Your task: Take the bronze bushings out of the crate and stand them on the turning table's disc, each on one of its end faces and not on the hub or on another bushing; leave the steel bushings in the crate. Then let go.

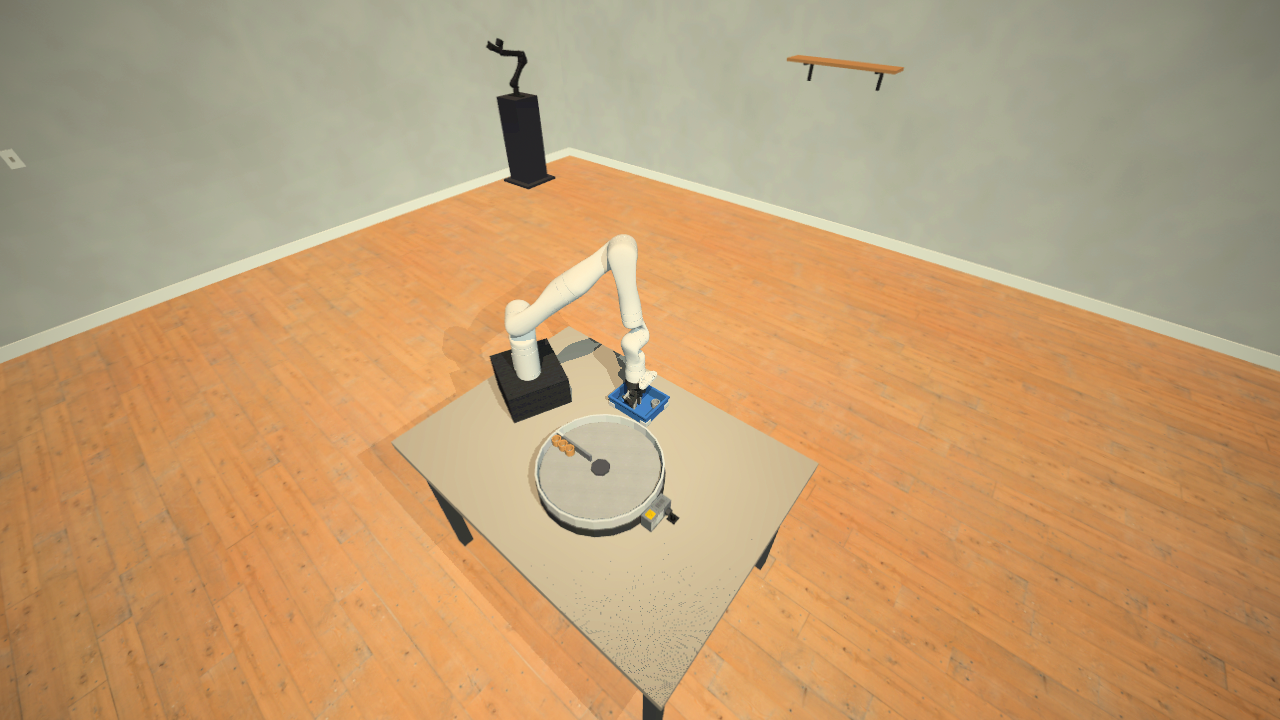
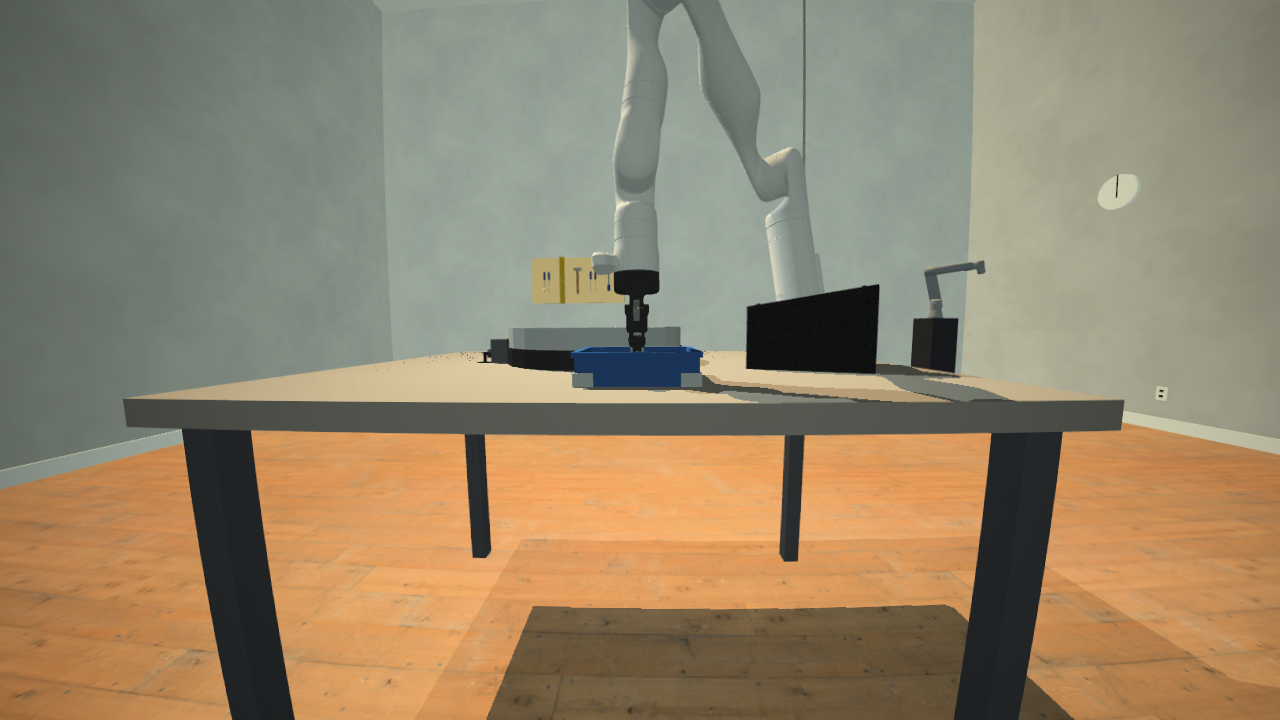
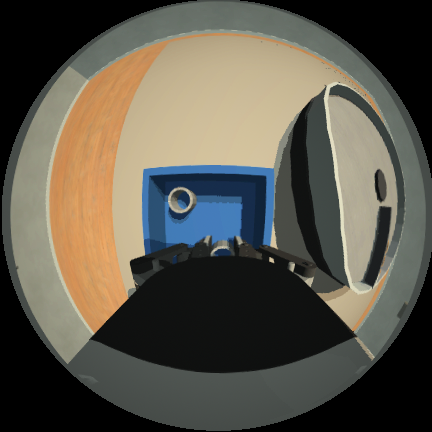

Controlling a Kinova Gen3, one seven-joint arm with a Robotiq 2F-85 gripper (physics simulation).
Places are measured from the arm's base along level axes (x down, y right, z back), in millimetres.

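Pixels of known places: gripper, fingertip midpoint: (image 1: 635,405) (image 3: 222,242); arm's base, origin of the base link: (image 1: 528,371) (image 2: 798,301).
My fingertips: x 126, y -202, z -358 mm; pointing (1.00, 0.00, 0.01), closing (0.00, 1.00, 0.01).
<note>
Ahead of a thing's pixels: the offset from my fingertips to its top centre. "spot": to the spot under its first point.
My gripper (image 1: 631,402) (image 2: 636,348) (image 3: 222,242) is shut on a grey steel bushing @(dx -18, dy +0, dz +14 mm) (image 3: 221,243), low over the blue crate @(dx -35, dy -22, dz +1 mm) (image 1: 657,411) (image 2: 636,369) (image 3: 210,169), with its fingertips at about rim height. Another steel bushing @(dx -16, dy -53, dz -57 mm) (image 1: 655,402) (image 3: 193,201) is inside the crate, near a corner. No bronze bushing shows in the visible part of the crate; the part under my gripper is hidden. Several bronze bushings (image 1: 563,445) are grouped on the turning table's disc @(dx -46, dy +318, dz -106 mm) (image 1: 599,497) (image 3: 355,150), beside a dark bar. They are clear of the hub @(dx -46, dy +318, dz -106 mm) (image 1: 600,467) (image 3: 380,185).
The dark bar @(spot: dx -70, dy +317, dz -2 mm) (image 1: 577,446) (image 3: 379,245) runs from near the hub towards the rim. A raised pale rim @(spot: dx -70, dy +199, dz -278 mm) (image 1: 664,465) surrounds the disc. A small grey box with a yellow patch @(dx -43, dy +324, dz -339 mm) (image 1: 656,514) is at the turntable's side. The black arm base (image 1: 540,400) (image 2: 812,335) stands beside the turntable.
</note>
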